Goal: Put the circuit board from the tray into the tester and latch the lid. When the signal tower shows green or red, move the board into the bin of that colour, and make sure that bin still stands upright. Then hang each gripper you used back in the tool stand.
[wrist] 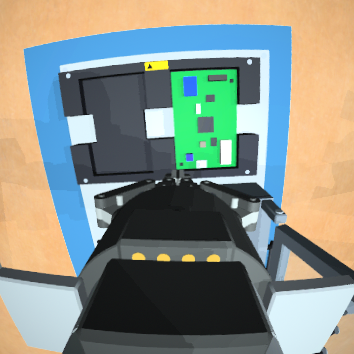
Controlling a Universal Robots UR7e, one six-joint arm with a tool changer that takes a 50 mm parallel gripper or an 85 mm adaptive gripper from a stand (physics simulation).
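Places are measured from the arm's base along level axes (x ahead, y left, z up), in metres.
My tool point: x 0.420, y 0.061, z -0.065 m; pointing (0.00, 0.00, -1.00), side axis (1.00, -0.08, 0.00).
Behind a point stands the place of what it marks.
The green circuit board [205, 124] {x 0.455, y 0.118, z -0.266 m} lies flat in the right pocket of the dark tray [114, 178] {x 0.345, y 0.062, z -0.260 m}, with blue, white and grey parts on its top. The tray's left pocket is empty. My gripper [178, 178], the adaptive one with jointed fingers, is shut with its fingertips together and nothing between them. In the view its tips show at the tray's near edge, just below the board's lower left corner; their height above it is unclear. The tester's raised lid frame [316, 249] {x 0.528, y 0.027, z -0.154 m} shows in part at the lower right; the gripper body hides most of the tester.
The tray has a yellow warning label [156, 65] {x 0.405, y 0.183, z -0.260 m} at its far edge and pale cut-outs at its sides. It lies on a pale plate on a blue mat [45, 120] {x 0.253, y 0.138, z -0.286 m}, on a wood-coloured table [320, 110] {x 0.611, y 0.131, z -0.288 m}. The lid frame stands close to the gripper's right side.
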